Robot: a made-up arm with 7 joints. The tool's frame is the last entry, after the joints.
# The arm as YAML. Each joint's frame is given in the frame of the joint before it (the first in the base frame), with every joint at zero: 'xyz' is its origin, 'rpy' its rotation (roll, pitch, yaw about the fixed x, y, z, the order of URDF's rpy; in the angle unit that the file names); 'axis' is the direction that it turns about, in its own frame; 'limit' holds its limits. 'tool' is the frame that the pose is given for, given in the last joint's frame.
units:
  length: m
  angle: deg
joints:
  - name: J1
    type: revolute
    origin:
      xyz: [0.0, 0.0, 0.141]
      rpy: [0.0, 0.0, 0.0]
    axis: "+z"
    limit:
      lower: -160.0
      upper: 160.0
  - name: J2
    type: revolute
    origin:
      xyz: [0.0, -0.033, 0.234]
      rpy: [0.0, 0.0, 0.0]
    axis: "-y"
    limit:
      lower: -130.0
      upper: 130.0
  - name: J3
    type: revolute
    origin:
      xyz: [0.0, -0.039, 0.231]
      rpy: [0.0, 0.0, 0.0]
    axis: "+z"
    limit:
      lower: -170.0
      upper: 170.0
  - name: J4
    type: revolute
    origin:
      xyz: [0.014, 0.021, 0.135]
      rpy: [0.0, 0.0, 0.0]
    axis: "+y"
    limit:
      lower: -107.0
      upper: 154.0
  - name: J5
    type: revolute
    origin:
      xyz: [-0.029, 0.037, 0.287]
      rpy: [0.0, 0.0, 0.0]
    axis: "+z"
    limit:
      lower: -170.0
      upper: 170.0
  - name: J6
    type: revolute
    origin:
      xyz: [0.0, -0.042, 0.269]
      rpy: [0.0, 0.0, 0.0]
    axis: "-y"
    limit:
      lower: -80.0
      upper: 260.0
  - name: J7
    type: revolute
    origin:
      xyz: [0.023, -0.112, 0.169]
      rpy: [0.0, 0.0, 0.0]
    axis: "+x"
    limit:
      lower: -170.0
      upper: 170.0
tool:
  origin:
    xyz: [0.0, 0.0, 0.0]
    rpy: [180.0, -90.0, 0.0]
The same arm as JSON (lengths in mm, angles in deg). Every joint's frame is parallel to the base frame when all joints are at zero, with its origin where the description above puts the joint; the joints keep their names.
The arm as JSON. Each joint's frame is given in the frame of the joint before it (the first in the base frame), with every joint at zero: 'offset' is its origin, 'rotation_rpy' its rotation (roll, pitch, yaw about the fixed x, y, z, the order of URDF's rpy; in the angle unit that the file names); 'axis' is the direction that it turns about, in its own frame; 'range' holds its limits. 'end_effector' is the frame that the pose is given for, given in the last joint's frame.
{
  "length_unit": "mm",
  "angle_unit": "deg",
  "chain": [
    {
      "id": "J1",
      "offset": [
        0.0,
        0.0,
        141.0
      ],
      "rotation_rpy": [
        0.0,
        0.0,
        0.0
      ],
      "axis": [
        0.0,
        0.0,
        1.0
      ],
      "range": [
        -160.0,
        160.0
      ]
    },
    {
      "id": "J2",
      "offset": [
        0.0,
        -33.0,
        234.0
      ],
      "rotation_rpy": [
        0.0,
        0.0,
        0.0
      ],
      "axis": [
        0.0,
        -1.0,
        0.0
      ],
      "range": [
        -130.0,
        130.0
      ]
    },
    {
      "id": "J3",
      "offset": [
        0.0,
        -39.0,
        231.0
      ],
      "rotation_rpy": [
        0.0,
        0.0,
        0.0
      ],
      "axis": [
        0.0,
        0.0,
        1.0
      ],
      "range": [
        -170.0,
        170.0
      ]
    },
    {
      "id": "J4",
      "offset": [
        14.0,
        21.0,
        135.0
      ],
      "rotation_rpy": [
        0.0,
        0.0,
        0.0
      ],
      "axis": [
        0.0,
        1.0,
        0.0
      ],
      "range": [
        -107.0,
        154.0
      ]
    },
    {
      "id": "J5",
      "offset": [
        -29.0,
        37.0,
        287.0
      ],
      "rotation_rpy": [
        0.0,
        0.0,
        0.0
      ],
      "axis": [
        0.0,
        0.0,
        1.0
      ],
      "range": [
        -170.0,
        170.0
      ]
    },
    {
      "id": "J6",
      "offset": [
        0.0,
        -42.0,
        269.0
      ],
      "rotation_rpy": [
        0.0,
        0.0,
        0.0
      ],
      "axis": [
        0.0,
        -1.0,
        0.0
      ],
      "range": [
        -80.0,
        260.0
      ]
    },
    {
      "id": "J7",
      "offset": [
        23.0,
        -112.0,
        169.0
      ],
      "rotation_rpy": [
        0.0,
        0.0,
        0.0
      ],
      "axis": [
        1.0,
        0.0,
        0.0
      ],
      "range": [
        -170.0,
        170.0
      ]
    }
  ],
  "end_effector": {
    "offset": [
      0.0,
      0.0,
      0.0
    ],
    "rotation_rpy": [
      180.0,
      -90.0,
      0.0
    ]
  }
}

